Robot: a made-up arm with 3 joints. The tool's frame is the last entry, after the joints.
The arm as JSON. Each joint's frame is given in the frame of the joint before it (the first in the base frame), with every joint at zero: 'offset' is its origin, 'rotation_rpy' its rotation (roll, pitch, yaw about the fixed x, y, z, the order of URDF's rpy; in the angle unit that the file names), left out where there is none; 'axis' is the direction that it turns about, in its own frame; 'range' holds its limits. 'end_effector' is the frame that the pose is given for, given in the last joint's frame.
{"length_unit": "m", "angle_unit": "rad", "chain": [
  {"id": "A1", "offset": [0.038, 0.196, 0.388], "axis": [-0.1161, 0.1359, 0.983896], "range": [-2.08, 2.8]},
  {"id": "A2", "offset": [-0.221, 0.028, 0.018], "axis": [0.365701, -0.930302, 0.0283], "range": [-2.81, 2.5]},
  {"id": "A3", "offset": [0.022, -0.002, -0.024], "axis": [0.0, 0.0, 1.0], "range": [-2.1, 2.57]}
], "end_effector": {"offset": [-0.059, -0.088, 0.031], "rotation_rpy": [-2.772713, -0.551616, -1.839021]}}
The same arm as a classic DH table. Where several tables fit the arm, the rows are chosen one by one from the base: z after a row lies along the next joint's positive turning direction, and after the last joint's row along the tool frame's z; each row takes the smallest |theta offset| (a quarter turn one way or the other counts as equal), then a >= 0, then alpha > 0; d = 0 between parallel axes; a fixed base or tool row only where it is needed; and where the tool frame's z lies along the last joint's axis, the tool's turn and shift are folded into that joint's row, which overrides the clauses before.
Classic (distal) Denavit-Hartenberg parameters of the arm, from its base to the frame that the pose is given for. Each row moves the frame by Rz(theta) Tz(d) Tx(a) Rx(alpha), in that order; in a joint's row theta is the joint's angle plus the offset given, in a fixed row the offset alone. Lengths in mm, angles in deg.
base (fixed): d -296.4  theta offset 40.51  a 156.2  alpha -10.3
A1: d 728.5  theta offset -19.24  a -193.9  alpha 98.11
A2: d -91.8  theta offset -3.38  a 19.7  alpha -88.38
A3: d 86.4  theta offset -0.41  a -86.7  alpha 142.6
tool (fixed): d 100.3  theta offset 120.37  a 0  alpha 0
Joint limits (deg, base to tool): -119.18..160.43 -161..143.24 -120.32..147.25

